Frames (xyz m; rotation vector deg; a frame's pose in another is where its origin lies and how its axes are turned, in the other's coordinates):
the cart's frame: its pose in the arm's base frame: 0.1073 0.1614 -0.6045 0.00 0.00 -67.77
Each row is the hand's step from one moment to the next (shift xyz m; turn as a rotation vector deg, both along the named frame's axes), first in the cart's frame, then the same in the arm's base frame.
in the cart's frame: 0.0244 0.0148 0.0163 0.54 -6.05 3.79
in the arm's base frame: 0.0229 -0.0170 0.0163 -5.40 -2.79 3.79
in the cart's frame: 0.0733 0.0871 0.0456 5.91 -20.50 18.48
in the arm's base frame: 0.1084 -0.0349 0.0456 -16.74 -13.23 18.48
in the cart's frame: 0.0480 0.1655 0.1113 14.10 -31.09 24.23
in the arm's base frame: 0.1714 0.0182 0.1113 -23.44 -24.81 24.23
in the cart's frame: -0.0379 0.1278 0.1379 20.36 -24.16 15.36
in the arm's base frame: 0.1040 0.0834 0.1379 -14.66 -27.99 15.36
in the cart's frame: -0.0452 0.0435 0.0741 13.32 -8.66 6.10
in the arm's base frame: 0.0232 0.0583 0.0741 -2.98 -15.61 6.10
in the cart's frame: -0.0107 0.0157 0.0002 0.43 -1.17 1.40
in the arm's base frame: 0.0105 0.0158 0.0002 -0.92 -0.84 1.40
